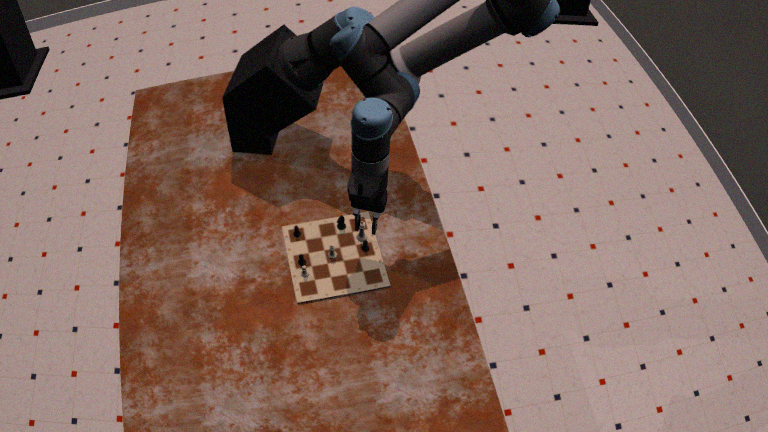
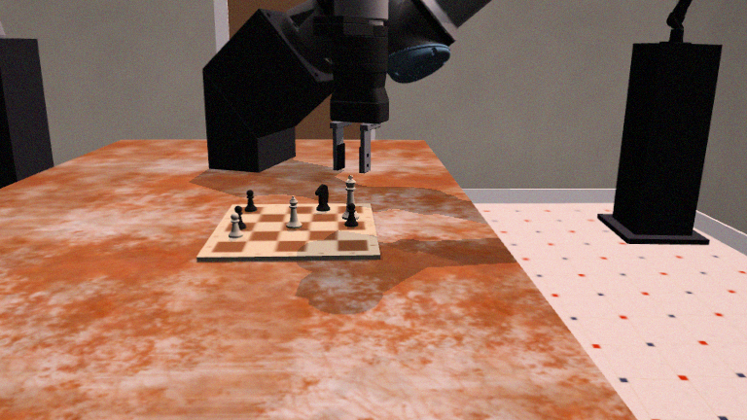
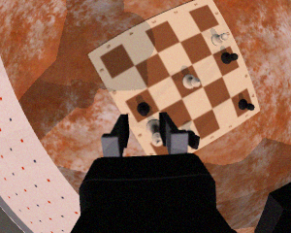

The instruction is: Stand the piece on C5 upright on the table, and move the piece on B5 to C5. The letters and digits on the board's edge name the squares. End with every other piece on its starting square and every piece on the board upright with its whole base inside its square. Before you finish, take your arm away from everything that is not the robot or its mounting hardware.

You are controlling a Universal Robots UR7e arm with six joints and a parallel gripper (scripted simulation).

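My gripper is now 6 cm above the white queen and 3 cm past it. The rest, counted from my hand: black knight 8 cm below, 7 cm behind, 5 cm to the right; chessboard 10 cm below, 8 cm to the right, 1 cm ahead; white bishop 8 cm to the right, 7 cm below, 1 cm ahead.
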